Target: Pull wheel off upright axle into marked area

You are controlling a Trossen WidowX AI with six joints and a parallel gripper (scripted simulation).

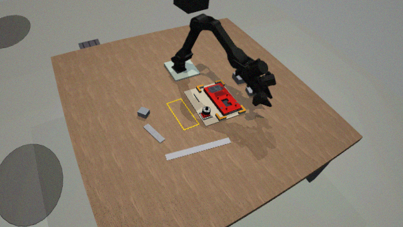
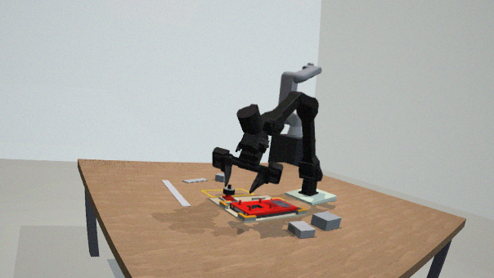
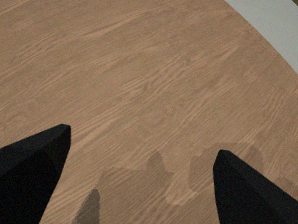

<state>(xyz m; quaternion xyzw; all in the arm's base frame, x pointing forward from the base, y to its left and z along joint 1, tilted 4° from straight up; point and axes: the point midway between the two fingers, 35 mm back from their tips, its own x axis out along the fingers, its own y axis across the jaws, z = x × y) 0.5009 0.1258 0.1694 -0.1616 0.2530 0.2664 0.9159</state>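
My gripper tip is 18 cm past the wheel, 23 cm to the left of it and 9 cm above it. From my gripper tip the other things lie so: short grey bar: 23 cm behind, 49 cm to the right, 12 cm below; long pale strip: 5 cm behind, 37 cm to the right, 13 cm below; grey cube: 36 cm behind, 47 cm to the right, 11 cm below.
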